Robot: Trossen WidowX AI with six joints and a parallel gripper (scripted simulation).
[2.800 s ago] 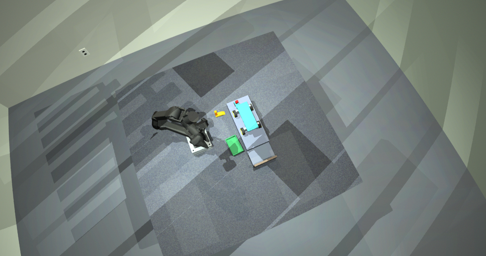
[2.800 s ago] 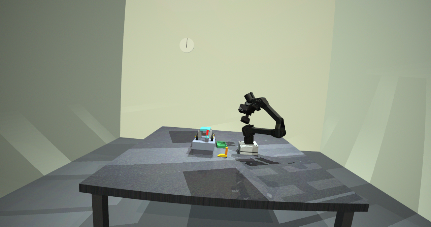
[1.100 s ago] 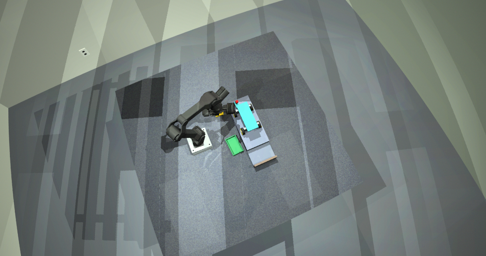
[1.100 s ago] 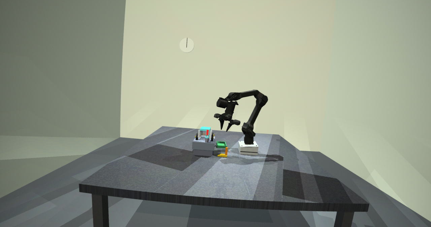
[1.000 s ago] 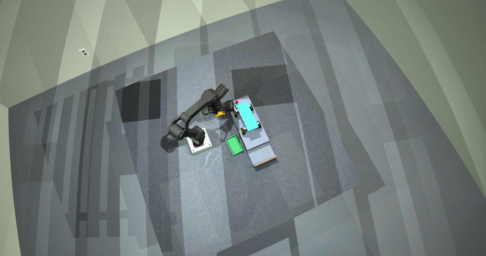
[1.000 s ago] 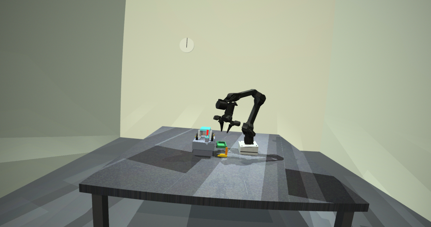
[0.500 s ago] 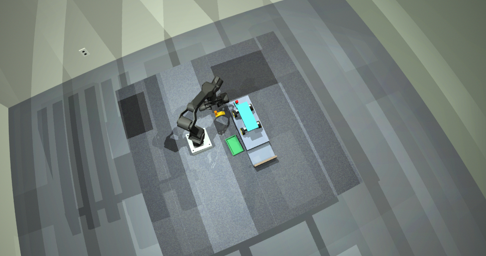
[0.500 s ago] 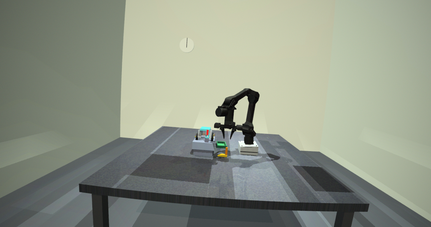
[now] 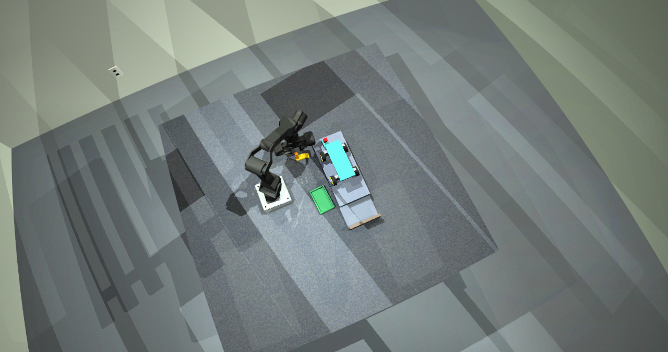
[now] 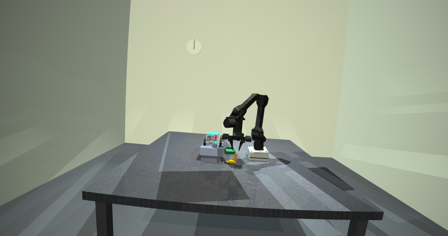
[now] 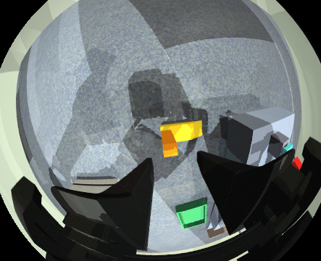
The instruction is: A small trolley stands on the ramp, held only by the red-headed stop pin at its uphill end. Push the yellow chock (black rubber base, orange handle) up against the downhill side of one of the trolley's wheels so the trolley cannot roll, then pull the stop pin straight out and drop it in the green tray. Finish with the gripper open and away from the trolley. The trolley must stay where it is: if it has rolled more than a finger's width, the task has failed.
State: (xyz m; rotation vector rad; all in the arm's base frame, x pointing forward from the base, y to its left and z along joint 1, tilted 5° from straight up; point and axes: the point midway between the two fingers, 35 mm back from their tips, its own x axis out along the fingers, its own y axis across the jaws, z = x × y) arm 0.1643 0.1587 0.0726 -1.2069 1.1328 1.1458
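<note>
The yellow chock is 20 mm ahead of my gripper tip and 60 mm below it. Also, from my gripper tip: cyan-topped trolley (170 mm ahead, 130 mm to the right, 30 mm above); grey ramp (170 mm ahead, 140 mm to the right, 40 mm below); red-headed stop pin (140 mm ahead, 20 mm to the right, 50 mm above).
</note>
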